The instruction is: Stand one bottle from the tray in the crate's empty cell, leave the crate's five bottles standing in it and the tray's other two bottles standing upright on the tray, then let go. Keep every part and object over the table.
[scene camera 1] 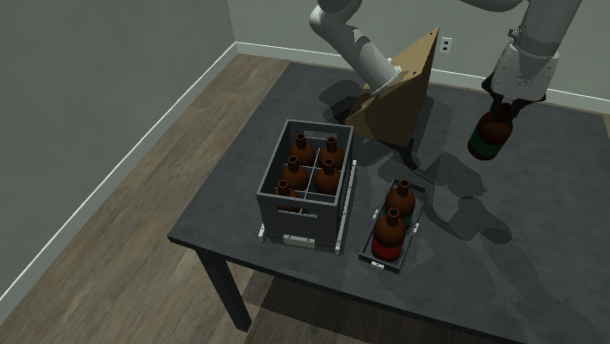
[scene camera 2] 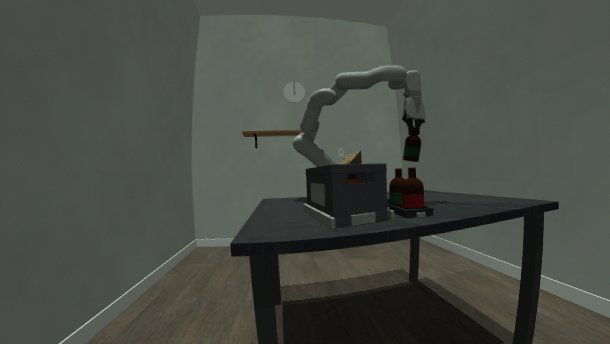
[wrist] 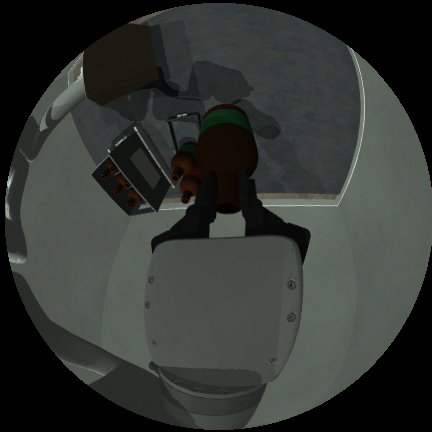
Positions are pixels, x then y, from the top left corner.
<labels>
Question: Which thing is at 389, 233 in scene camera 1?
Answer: A red-label bottle.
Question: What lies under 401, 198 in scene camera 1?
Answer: A green-label bottle.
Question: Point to a green-label bottle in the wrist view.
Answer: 225, 142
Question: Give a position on a green-label bottle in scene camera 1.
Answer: At 489, 136
</labels>
